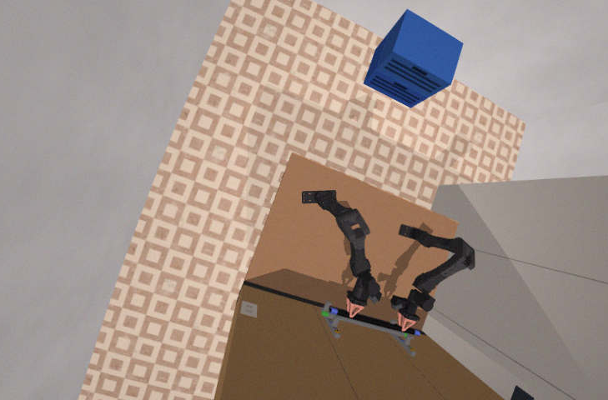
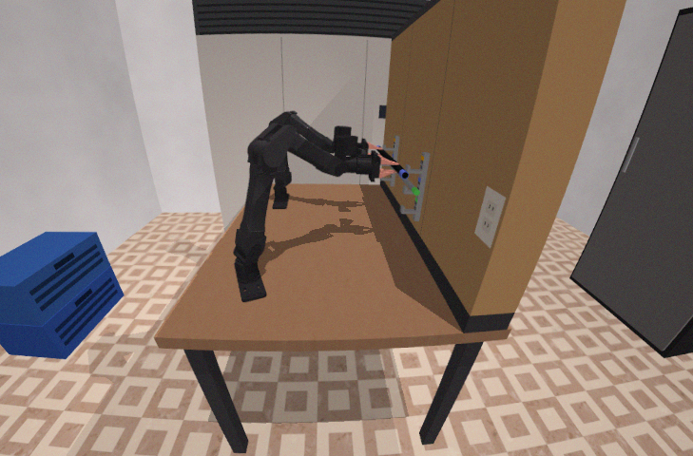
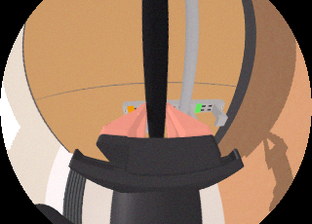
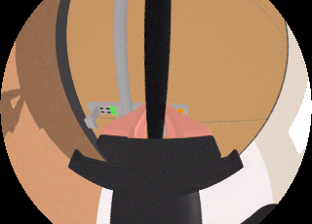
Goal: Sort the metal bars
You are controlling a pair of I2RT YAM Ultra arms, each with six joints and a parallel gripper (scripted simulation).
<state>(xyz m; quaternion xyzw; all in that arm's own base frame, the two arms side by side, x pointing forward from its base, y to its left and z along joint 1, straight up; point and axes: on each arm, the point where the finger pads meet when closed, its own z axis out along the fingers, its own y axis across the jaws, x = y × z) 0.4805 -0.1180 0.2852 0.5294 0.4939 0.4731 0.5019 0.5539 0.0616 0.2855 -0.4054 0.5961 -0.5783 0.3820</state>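
My right hand is 10 mm short of the black bar and 150 mm to the right of it. Round my right hand: brown wall panel 150 mm ahead, 100 mm to the left, 140 mm above; black baseboard 90 mm ahead, 100 mm to the left, 260 mm below.
The black bar lies 15 cm to the right of my left hand and 1 cm ahead of it. Also, from my left hand: brown wall panel (20 cm to the right, 16 cm ahead, 14 cm above); black baseboard (26 cm below, 20 cm to the right, 9 cm ahead).
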